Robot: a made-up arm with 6 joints. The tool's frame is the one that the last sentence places. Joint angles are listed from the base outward.
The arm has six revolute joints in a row. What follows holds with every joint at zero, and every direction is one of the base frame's. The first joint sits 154.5 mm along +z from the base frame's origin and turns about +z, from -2.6 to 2.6 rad. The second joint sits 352 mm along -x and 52.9 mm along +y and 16.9 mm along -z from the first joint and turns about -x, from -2.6 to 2.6 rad. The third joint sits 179.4 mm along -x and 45.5 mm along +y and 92.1 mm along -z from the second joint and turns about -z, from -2.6 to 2.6 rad. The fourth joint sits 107.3 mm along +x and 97.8 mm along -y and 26.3 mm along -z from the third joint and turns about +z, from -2.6 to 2.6 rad. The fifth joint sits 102.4 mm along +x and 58.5 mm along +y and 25.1 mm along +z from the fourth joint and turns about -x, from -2.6 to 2.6 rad. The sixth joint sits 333.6 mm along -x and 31.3 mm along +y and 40.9 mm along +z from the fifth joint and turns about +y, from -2.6 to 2.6 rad. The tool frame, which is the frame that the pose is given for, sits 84.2 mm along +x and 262.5 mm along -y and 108.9 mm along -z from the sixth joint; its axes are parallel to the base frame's.
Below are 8 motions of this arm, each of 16 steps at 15 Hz.
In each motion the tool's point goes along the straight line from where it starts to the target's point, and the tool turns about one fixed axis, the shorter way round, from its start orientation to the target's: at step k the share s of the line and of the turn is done. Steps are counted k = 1, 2, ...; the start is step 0. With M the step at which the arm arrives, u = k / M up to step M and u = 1 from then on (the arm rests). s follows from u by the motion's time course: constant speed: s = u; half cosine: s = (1 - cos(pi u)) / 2; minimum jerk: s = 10 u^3 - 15 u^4 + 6 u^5.
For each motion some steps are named. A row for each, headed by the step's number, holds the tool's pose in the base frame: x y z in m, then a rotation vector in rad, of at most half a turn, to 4 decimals.
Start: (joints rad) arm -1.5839 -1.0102 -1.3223 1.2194 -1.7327 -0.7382
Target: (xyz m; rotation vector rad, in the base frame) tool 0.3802 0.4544 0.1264 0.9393 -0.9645 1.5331
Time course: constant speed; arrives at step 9
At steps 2, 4, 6, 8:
2: 0.3456 0.3899 0.0052 1.3344 -0.5998 1.0333
4: 0.3555 0.4083 0.0398 1.2340 -0.7069 1.1818
6: 0.3654 0.4268 0.0744 1.1237 -0.8119 1.3260
8: 0.3753 0.4452 0.1091 1.0033 -0.9143 1.4654

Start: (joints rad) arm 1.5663 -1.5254 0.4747 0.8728 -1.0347 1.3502
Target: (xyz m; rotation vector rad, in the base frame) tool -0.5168 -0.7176 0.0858 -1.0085 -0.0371 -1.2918
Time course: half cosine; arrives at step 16
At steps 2, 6, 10, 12, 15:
2: -0.3770 -0.7696 -0.0876 -0.8881 -1.3247 -1.8013
6: -0.4163 -0.7550 -0.0388 -0.9554 -0.9461 -1.6917
10: -0.4719 -0.7343 0.0301 -1.0044 -0.4320 -1.4894
12: -0.4955 -0.7255 0.0594 -1.0103 -0.2222 -1.3891
15: -0.5154 -0.7181 0.0841 -1.0088 -0.0491 -1.2984

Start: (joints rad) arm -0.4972 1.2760 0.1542 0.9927 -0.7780 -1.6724
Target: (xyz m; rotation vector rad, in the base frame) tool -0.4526 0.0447 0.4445 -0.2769 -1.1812 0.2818
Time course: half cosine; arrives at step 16
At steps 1, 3, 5, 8, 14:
1: -0.4218 0.0170 0.3791 -0.2053 -0.8548 0.1853
3: -0.4241 0.0191 0.3841 -0.2107 -0.8794 0.1925
5: -0.4284 0.0230 0.3932 -0.2207 -0.9249 0.2059
8: -0.4370 0.0307 0.4115 -0.2408 -1.0165 0.2329
14: -0.4514 0.0436 0.4420 -0.2742 -1.1687 0.2781

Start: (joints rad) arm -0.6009 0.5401 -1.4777 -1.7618 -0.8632 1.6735
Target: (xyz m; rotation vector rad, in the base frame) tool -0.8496 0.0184 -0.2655 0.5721 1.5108 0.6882
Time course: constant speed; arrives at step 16
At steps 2, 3, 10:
2: -0.6400 0.4264 -0.2092 0.8098 1.3299 -0.2467
3: -0.6550 0.3972 -0.2133 0.7966 1.3492 -0.1807
10: -0.7598 0.1932 -0.2414 0.6878 1.4573 0.2854

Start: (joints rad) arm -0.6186 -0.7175 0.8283 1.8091 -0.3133 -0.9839
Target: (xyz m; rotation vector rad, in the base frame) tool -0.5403 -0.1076 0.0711 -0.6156 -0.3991 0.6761
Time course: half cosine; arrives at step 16
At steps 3, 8, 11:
3: -0.4126 0.1637 -0.1146 0.8469 -1.3099 0.0698
8: -0.4706 0.0405 -0.0303 0.1673 -0.9433 0.3820
11: -0.5093 -0.0418 0.0260 -0.2728 -0.6541 0.5563

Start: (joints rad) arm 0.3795 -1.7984 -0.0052 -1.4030 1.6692 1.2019
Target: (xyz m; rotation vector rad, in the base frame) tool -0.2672 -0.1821 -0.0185 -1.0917 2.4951 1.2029
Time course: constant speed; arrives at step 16
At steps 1, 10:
1: -0.3771 -0.2999 0.3229 -0.5750 2.5571 0.4912
10: -0.3111 -0.2292 0.1180 -0.8841 2.5506 0.9134

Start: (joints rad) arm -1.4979 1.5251 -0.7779 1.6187 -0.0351 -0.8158
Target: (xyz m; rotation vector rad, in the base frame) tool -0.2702 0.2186 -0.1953 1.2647 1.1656 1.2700
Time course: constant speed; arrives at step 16
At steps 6, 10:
6: -0.1201 0.2056 -0.0610 0.9618 0.8906 0.6931
10: -0.1802 0.2108 -0.1147 1.0868 1.0043 0.9195

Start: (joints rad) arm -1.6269 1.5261 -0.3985 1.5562 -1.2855 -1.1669
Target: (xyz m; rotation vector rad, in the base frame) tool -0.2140 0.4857 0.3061 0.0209 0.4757 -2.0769
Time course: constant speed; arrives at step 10
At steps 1, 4, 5, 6, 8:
1: -0.2259 0.3166 0.2004 0.5770 0.5361 -1.3202
4: -0.2219 0.3730 0.2356 0.4083 0.5251 -1.5823
5: -0.2206 0.3917 0.2474 0.3484 0.5194 -1.6676
6: -0.2193 0.4105 0.2591 0.2867 0.5128 -1.7519
8: -0.2166 0.4481 0.2826 0.1577 0.4964 -1.9169

